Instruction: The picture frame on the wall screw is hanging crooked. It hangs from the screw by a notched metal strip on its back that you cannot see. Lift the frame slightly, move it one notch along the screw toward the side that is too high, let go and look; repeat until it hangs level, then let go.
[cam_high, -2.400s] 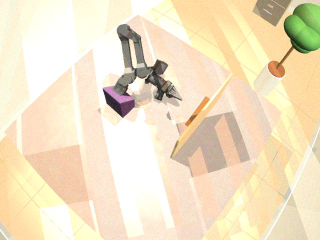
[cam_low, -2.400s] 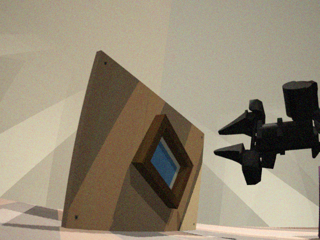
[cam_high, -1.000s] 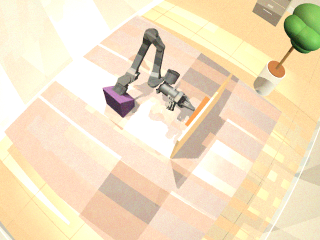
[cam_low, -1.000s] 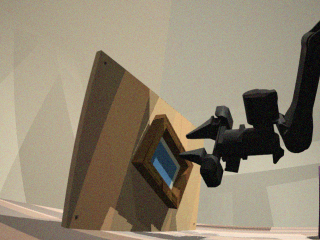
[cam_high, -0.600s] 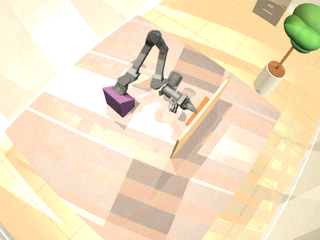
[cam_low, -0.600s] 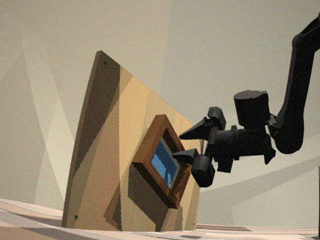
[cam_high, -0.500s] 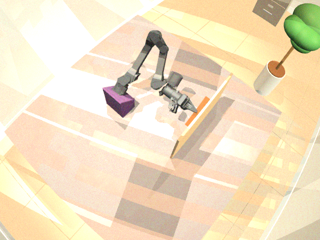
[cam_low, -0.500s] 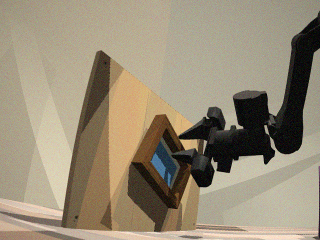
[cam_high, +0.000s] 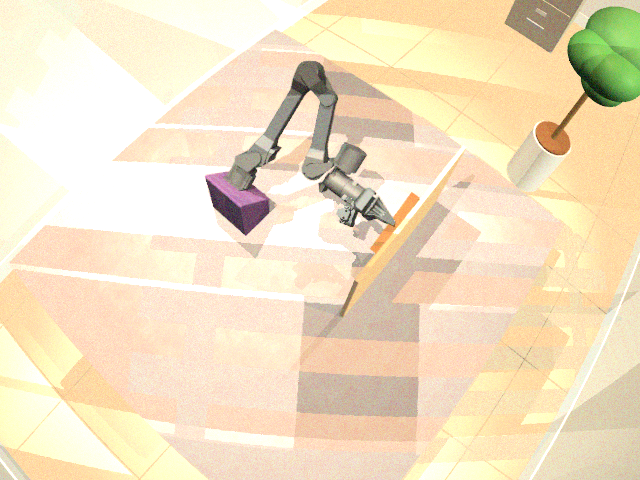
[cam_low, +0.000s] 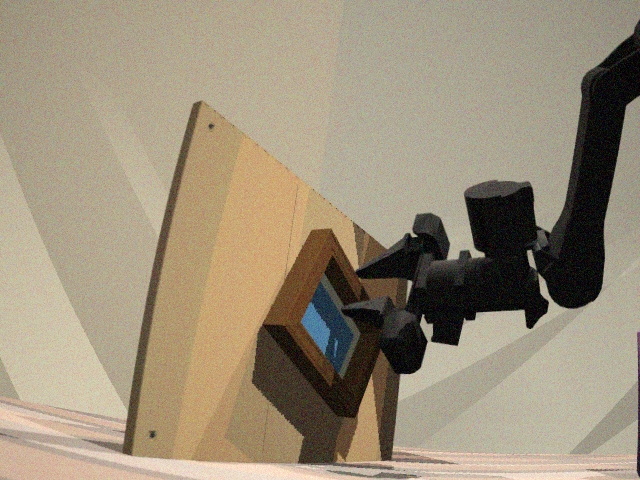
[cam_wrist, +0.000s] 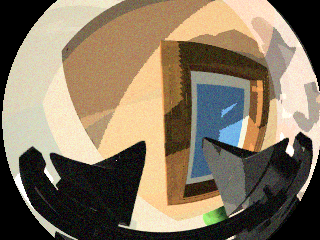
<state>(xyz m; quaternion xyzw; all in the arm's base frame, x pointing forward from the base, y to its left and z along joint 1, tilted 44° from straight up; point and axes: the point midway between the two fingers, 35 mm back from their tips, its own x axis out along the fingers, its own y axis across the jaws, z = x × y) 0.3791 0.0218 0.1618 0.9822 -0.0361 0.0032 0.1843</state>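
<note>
Right now my gripper tip is 1 cm short of the picture frame, 3 cm to the right of it and 5 cm above it. From my gripper tip the other things lie so: wall panel 2 cm ahead, 2 cm to the left, 5 cm below.
</note>
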